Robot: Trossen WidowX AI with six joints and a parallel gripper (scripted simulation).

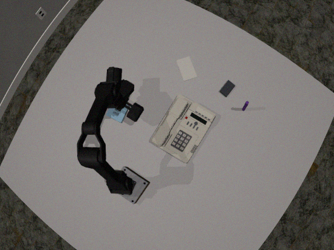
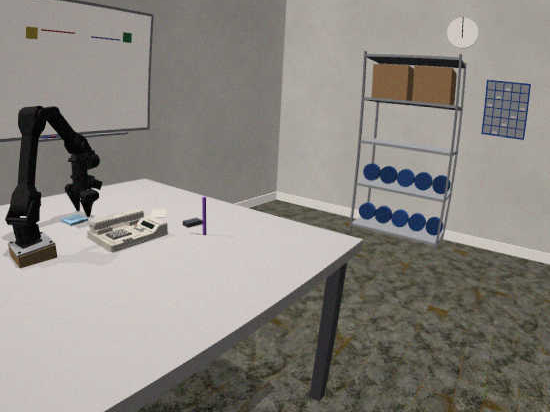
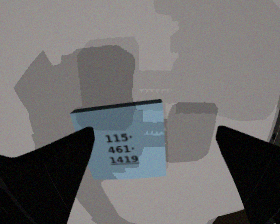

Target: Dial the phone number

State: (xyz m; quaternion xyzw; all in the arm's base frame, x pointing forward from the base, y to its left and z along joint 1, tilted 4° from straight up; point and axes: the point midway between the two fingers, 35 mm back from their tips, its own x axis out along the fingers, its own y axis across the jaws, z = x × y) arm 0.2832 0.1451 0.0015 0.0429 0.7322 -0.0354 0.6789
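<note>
Right now my hand is 25 cm to the left of the beige desk phone, 4 cm above it and 2 cm short of it. From my hand the other things lie so: purple stick (44 cm to the right, 20 cm ahead); then handset (19 cm to the right, 2 cm below, 2 cm ahead); then white card (26 cm ahead, 15 cm to the right, 6 cm below).
</note>
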